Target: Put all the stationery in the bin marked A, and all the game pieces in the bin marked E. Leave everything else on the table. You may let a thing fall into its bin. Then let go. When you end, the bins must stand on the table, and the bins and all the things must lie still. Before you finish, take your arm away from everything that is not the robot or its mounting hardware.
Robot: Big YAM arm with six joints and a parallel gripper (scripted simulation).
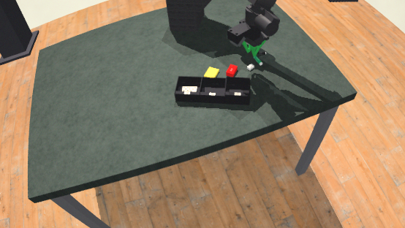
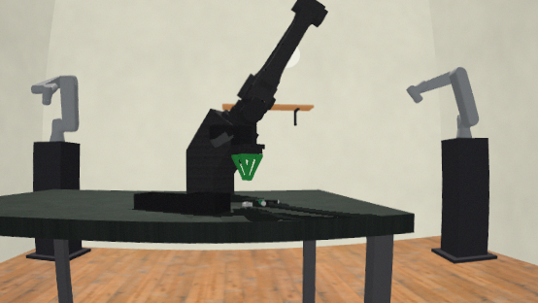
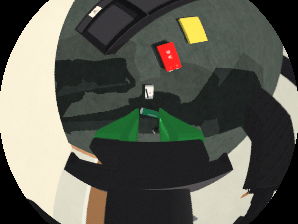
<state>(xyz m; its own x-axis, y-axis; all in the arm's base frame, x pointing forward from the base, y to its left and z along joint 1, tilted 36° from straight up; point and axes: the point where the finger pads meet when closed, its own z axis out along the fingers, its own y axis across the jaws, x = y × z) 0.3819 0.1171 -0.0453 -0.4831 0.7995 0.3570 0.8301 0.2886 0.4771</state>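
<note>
The grey piece is 7 cm below my hand. Round my hand: small black item 8 cm below, 7 cm to the left, 7 cm behind; red block 7 cm to the right, 7 cm below; green marker 7 cm below, 4 cm to the left, 3 cm behind.
</note>
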